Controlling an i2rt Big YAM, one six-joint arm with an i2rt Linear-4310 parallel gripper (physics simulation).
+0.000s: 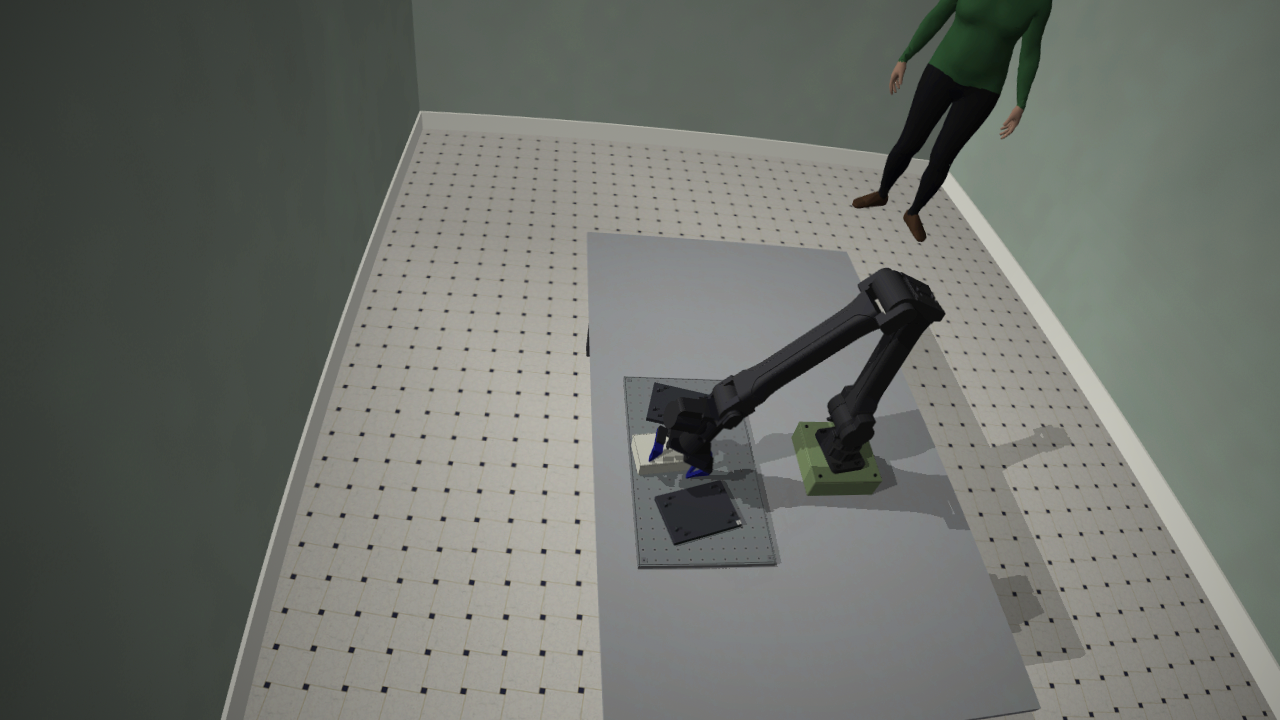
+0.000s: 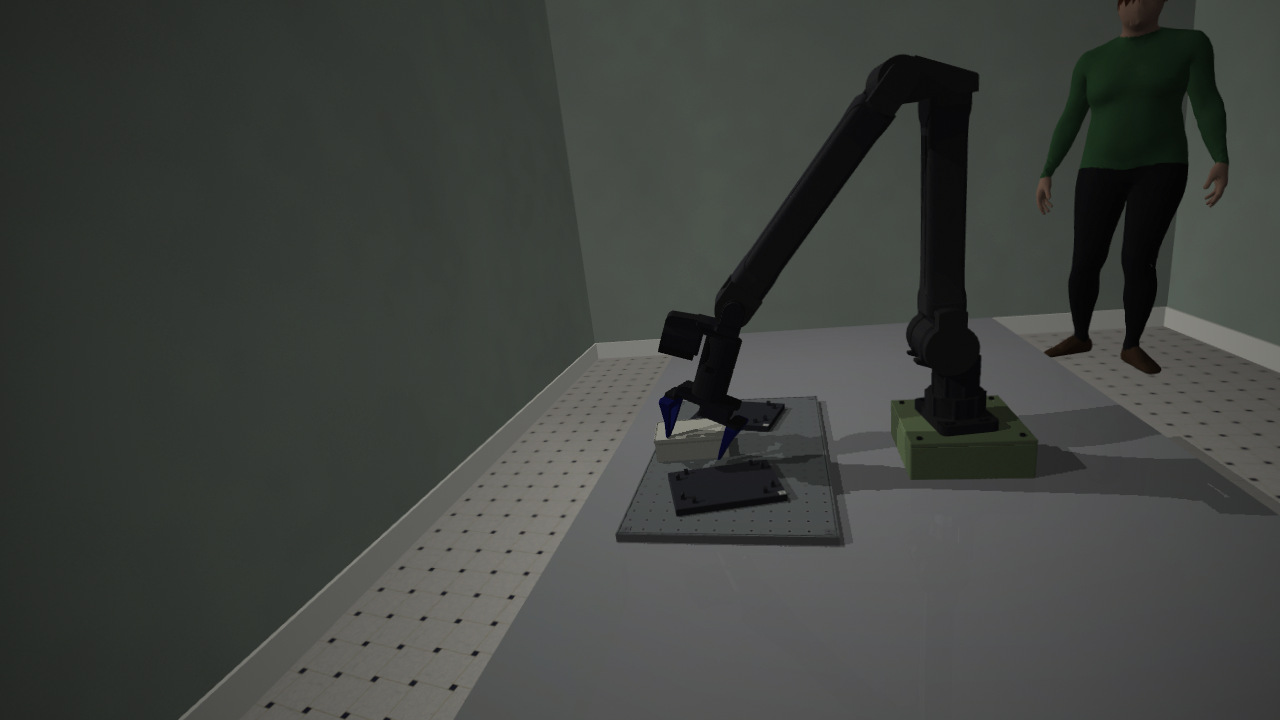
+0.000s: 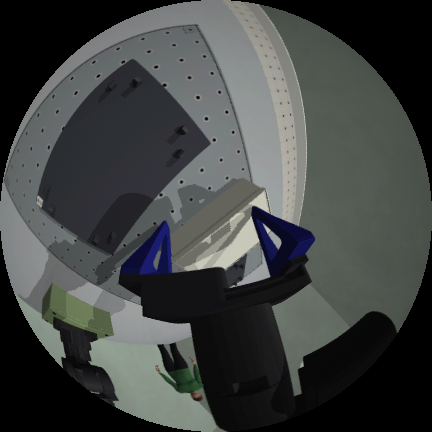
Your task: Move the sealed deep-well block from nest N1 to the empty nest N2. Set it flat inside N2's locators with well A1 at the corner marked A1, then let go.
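Pixels of known places: gripper, fingertip midpoint: (image 1: 668, 468) (image 2: 693, 447) (image 3: 209, 216); arm's base at its link origin: (image 1: 838, 450) (image 2: 954, 418) (image 3: 73, 328).
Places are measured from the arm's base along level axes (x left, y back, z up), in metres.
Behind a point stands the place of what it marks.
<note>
The sealed deep-well block (image 1: 641, 456) {x -0.062, y -0.477, z -0.010 m} (image 2: 684, 450) {x -0.037, y -0.435, z -0.031 m} (image 3: 235, 234) {x -0.066, y -0.429, z -0.010 m} is cream-coloured and lies between the two dark nests, off both. Its well A1 cannot be made out. One dark nest with corner locators (image 1: 698, 512) {x 0.084, y -0.378, z -0.038 m} (image 2: 726, 488) {x 0.097, y -0.373, z -0.038 m} (image 3: 115, 135) {x 0.088, y -0.401, z -0.038 m} is empty; a small white label (image 1: 738, 522) {x 0.123, y -0.295, z -0.038 m} (image 2: 781, 492) {x 0.123, y -0.295, z -0.038 m} (image 3: 39, 201) {x 0.122, y -0.295, z -0.038 m} marks one corner. The other dark nest (image 1: 658, 402) {x -0.233, y -0.388, z -0.038 m} (image 2: 766, 413) {x -0.190, y -0.275, z -0.038 m} is partly hidden by the arm. Which is N1 or N2 is not readable. My gripper (image 1: 673, 466) {x -0.032, y -0.419, z -0.025 m} (image 2: 695, 446) {x -0.032, y -0.419, z -0.025 m} (image 3: 209, 216) {x -0.032, y -0.419, z -0.025 m} is open, its blue fingertips low over the block, towards its two ends; contact is unclear.
Both nests are on a grey perforated plate (image 1: 751, 546) {x 0.179, y -0.281, z -0.050 m} (image 2: 640, 528) {x 0.171, y -0.500, z -0.050 m} (image 3: 220, 107) {x 0.054, y -0.497, z -0.050 m} on the grey table (image 1: 805, 626) {x 0.372, y -0.222, z -0.062 m} (image 2: 895, 626) {x 0.379, y -0.219, z -0.063 m}. The arm's green base block (image 1: 841, 488) {x 0.084, y -0.018, z -0.032 m} (image 2: 971, 461) {x 0.085, y -0.011, z -0.034 m} (image 3: 80, 310) {x -0.008, y -0.082, z -0.035 m} stands to its right. A person in green (image 1: 975, 49) (image 2: 1141, 98) (image 3: 182, 381) stands beyond the table.
</note>
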